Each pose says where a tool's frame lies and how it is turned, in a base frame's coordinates. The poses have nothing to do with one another.
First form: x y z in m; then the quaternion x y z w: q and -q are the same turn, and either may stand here.
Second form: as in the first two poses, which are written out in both.
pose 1, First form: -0.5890 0.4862 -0.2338 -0.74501 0.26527 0.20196 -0.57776
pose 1, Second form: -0.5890 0.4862 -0.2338 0.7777 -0.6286 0.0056 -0.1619 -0.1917 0.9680
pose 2, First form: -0.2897 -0.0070 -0.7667 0.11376 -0.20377 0.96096 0.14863
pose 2, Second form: -0.2897 -0.0070 -0.7667 -0.9299 0.2393 0.2792 -0.3320 -0.8728 -0.3578
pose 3, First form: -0.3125 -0.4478 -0.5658 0.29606 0.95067 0.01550 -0.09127
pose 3, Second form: -0.3125 -0.4478 -0.5658 -0.8080 0.5601 0.1827 0.5657 0.8242 -0.0246
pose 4, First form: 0.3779 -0.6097 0.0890 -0.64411 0.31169 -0.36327 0.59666
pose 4, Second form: 0.3779 -0.6097 0.0890 0.5418 -0.8350 0.0960 0.0320 -0.0937 -0.9951
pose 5, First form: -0.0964 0.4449 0.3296 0.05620 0.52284 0.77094 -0.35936
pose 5, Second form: -0.0964 0.4449 0.3296 -0.7354 -0.4953 0.4624 0.6129 -0.1950 0.7658
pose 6, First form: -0.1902 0.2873 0.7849 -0.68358 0.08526 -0.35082 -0.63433
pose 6, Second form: -0.1902 0.2873 0.7849 0.7393 0.3285 0.5878 -0.5616 -0.1807 0.8074
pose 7, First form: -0.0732 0.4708 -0.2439 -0.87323 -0.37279 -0.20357 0.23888
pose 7, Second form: -0.0732 0.4708 -0.2439 0.6392 0.5538 0.5336 0.7483 -0.6079 -0.2654
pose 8, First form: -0.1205 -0.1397 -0.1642 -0.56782 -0.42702 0.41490 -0.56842
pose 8, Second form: -0.1205 -0.1397 -0.1642 0.2910 0.0133 -0.9566 0.9566 0.0109 0.2912
